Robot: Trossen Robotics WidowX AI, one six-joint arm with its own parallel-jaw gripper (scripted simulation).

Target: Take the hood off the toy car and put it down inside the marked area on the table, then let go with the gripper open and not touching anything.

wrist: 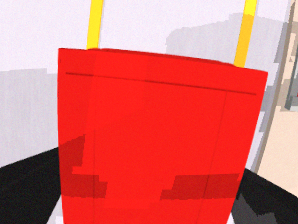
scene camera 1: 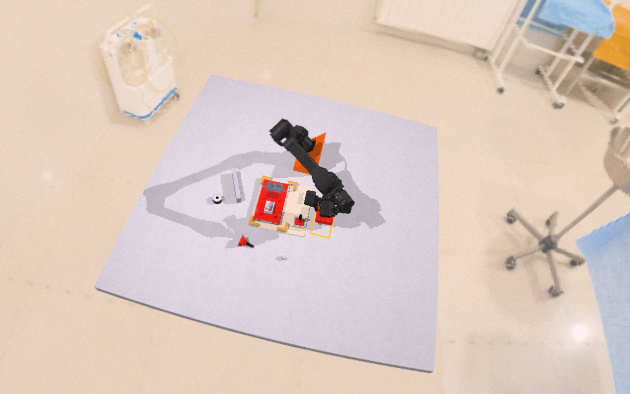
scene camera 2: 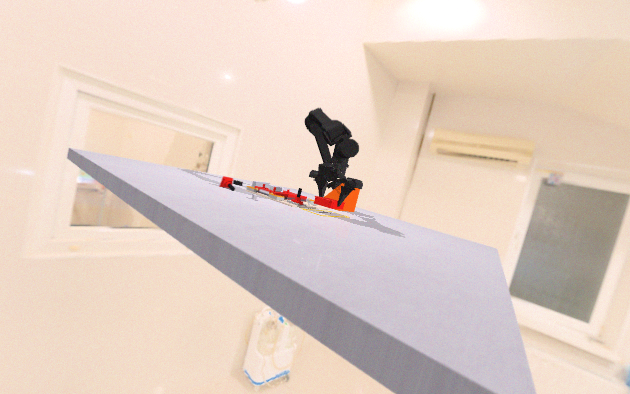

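Note:
There is my gripper (scene camera 2: 329, 203), which I can see from the wrist too (wrist: 149, 166). What the gripper is carrying is a hood (wrist: 137, 130).

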